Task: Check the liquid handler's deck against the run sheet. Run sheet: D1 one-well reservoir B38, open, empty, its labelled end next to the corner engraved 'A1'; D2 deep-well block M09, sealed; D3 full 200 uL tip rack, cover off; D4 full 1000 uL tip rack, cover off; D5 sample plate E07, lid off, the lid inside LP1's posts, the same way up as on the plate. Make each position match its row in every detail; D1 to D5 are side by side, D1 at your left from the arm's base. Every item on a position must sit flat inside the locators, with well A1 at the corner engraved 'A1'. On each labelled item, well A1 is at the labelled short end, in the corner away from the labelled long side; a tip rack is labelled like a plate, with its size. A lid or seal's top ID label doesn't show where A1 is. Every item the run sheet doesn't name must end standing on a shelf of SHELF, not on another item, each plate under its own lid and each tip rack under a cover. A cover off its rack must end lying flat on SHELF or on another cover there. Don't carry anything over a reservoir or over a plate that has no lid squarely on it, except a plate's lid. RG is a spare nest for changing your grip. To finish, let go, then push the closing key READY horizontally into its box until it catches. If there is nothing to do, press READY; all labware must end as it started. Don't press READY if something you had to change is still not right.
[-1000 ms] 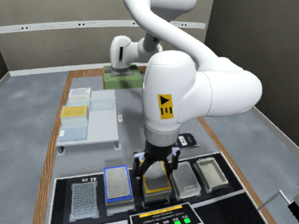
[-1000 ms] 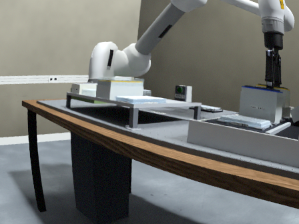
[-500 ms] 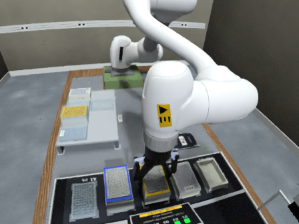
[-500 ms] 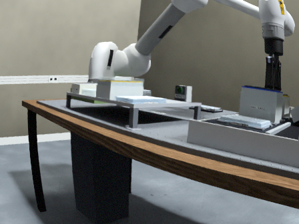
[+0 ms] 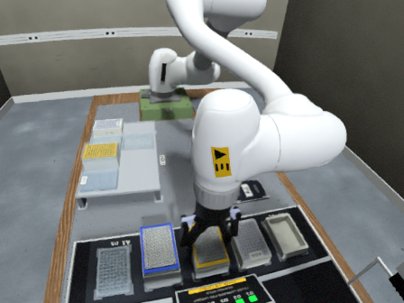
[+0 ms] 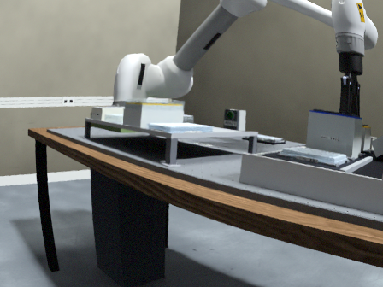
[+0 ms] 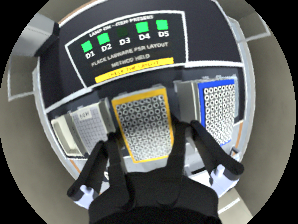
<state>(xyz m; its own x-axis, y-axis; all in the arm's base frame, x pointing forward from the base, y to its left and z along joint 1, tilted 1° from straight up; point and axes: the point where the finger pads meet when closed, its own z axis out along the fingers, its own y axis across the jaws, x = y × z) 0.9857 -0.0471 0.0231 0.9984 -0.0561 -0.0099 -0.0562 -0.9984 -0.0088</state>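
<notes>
My gripper is now 1 cm to the left of the yellow-rimmed tip rack, 1 cm below it and 1 cm past it. Round my hand: cream reservoir (25 cm to the left, 4 cm below, 1 cm ahead); blue-rimmed tip rack (13 cm to the right, 2 cm behind, 2 cm above); deep-well block (12 cm to the left, 3 cm below, 1 cm ahead).
</notes>
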